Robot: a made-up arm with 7 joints. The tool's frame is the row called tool. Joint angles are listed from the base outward. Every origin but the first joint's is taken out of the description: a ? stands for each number. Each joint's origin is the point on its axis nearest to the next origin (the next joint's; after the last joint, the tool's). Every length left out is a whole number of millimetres.
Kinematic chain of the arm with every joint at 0, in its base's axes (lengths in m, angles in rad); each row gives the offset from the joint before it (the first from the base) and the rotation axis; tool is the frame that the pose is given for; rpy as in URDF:
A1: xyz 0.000 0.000 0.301 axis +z
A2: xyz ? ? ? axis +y
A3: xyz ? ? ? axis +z
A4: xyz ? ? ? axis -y
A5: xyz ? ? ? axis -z
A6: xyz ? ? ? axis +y
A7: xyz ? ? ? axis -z
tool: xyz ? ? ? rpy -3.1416 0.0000 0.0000
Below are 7 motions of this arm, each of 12 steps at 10 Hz.
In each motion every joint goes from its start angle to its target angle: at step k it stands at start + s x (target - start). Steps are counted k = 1, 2, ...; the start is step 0. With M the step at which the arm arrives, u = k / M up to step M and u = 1 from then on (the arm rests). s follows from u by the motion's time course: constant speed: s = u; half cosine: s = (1 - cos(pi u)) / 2; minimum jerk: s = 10 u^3 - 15 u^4 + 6 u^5.
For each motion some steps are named. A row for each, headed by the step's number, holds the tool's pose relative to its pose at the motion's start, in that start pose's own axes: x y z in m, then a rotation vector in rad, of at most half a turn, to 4 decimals.
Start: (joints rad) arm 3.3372 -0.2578 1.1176 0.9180 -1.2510 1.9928 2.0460
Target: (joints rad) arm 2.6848 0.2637 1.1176 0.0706 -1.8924 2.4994 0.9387
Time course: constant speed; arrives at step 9
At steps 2, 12:
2: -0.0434 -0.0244 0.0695 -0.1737 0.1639 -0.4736
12: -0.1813 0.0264 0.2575 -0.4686 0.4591 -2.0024

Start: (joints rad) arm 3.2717 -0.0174 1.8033 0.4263 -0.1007 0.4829 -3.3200
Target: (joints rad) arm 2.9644 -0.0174 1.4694 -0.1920 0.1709 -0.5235 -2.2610
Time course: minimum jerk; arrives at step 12
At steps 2, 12:
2: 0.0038 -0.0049 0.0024 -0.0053 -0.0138 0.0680
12: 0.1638 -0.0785 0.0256 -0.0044 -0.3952 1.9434

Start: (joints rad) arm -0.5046 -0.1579 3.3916 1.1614 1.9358 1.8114 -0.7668
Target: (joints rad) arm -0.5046 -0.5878 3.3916 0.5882 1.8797 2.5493 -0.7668
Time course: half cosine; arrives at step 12
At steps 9, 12:
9: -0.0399 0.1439 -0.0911 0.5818 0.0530 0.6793
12: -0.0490 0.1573 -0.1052 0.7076 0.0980 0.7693

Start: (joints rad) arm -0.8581 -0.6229 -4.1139 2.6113 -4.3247 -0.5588 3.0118
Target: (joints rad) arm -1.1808 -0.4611 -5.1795 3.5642 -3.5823 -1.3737 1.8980
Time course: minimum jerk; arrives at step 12
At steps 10, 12:
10: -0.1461 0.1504 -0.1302 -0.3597 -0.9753 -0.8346
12: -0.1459 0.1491 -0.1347 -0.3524 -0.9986 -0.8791

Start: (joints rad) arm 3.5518 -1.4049 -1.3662 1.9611 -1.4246 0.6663 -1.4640
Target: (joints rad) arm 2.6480 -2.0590 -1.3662 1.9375 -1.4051 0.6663 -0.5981
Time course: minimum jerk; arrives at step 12
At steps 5, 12:
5: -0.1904 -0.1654 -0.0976 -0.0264 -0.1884 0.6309
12: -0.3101 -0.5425 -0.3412 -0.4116 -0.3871 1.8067

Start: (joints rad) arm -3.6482 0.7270 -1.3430 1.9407 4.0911 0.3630 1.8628
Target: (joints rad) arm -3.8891 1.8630 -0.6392 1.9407 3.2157 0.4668 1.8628
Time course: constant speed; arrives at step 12
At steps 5, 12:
5: -0.0901 -0.3330 -0.1073 0.4748 0.2001 -0.5764
12: -0.4215 -0.5857 -0.4149 1.3149 0.4648 -1.0780

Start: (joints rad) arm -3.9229 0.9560 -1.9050 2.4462 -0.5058 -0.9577 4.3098
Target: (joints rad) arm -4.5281 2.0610 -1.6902 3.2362 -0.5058 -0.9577 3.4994
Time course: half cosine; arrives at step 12
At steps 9, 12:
9: 0.4226 0.5185 -0.1487 -0.9817 -0.0527 -0.2127
12: 0.4442 0.5913 -0.2281 -1.0552 -0.1421 -0.1379

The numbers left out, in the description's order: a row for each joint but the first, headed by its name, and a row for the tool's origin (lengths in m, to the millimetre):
A2: 0.000 0.000 0.000
A3: 0.000 0.000 0.460
A4: 0.070 0.000 0.000
A5: 0.048 0.000 -0.210
A6: 0.000 0.000 0.000
A7: 0.071 0.000 -0.091
tool: 0.000 0.000 0.000

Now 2 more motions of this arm.
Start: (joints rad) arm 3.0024 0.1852 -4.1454 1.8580 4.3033 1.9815 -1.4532
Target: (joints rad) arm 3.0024 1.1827 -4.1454 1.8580 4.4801 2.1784 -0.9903
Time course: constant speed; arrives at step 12
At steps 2, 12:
2: 0.0204 -0.0194 0.1016 0.1300 0.1588 0.0701
12: 0.3041 -0.2260 0.4574 0.9153 0.8182 0.3094

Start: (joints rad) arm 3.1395 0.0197 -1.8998 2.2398 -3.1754 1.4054 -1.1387
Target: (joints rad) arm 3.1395 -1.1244 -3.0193 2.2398 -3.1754 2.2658 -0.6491
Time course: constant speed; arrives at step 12
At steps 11, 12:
11: 0.4864 -0.4545 -0.4723 -0.2675 -0.1072 -0.6362
12: 0.4846 -0.4962 -0.5262 -0.3573 -0.1120 -0.6318

